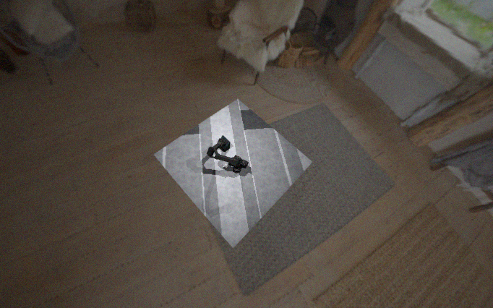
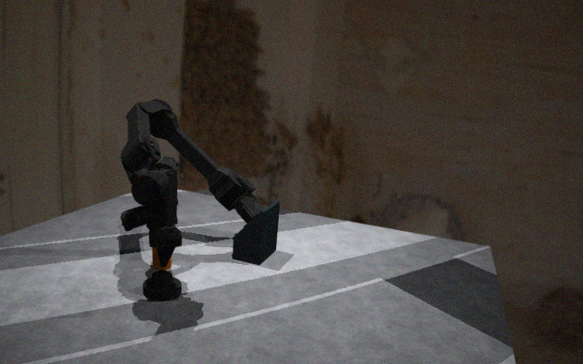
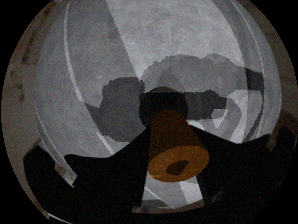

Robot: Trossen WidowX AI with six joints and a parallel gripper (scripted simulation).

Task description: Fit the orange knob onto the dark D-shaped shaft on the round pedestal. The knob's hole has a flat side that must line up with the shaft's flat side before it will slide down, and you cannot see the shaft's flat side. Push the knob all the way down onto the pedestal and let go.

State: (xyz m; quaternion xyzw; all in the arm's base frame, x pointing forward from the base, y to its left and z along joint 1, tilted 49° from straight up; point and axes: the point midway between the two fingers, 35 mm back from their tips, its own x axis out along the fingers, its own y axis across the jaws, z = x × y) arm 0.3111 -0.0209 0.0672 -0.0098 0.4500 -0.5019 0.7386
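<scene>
My gripper tip is 2 cm below the orange knob. The rest, counted from my gripper tip: dark round pedestal (4 cm below).
</scene>
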